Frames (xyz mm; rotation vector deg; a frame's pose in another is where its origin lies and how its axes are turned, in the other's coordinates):
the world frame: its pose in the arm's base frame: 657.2 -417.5 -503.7 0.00 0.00 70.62
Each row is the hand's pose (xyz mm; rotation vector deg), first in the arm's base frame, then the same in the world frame.
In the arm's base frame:
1: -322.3 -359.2 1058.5 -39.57 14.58 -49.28
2: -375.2 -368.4 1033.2 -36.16 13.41 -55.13
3: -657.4 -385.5 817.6 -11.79 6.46 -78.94
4: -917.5 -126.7 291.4 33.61 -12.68 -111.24
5: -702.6 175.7 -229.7 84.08 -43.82 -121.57
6: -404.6 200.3 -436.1 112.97 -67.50 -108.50
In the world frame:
1: -270.0 943.3 1562.2 -27.91 40.67 -116.05
2: -296.3 990.2 1536.9 -25.76 37.71 -122.47
3: -406.0 1250.7 1321.3 -7.35 15.08 -149.13
4: -248.2 1582.0 795.1 -25.69 38.06 169.09
5: 108.4 1479.6 274.0 -42.43 82.69 117.28
6: 230.5 1206.6 67.6 -47.27 107.02 85.95

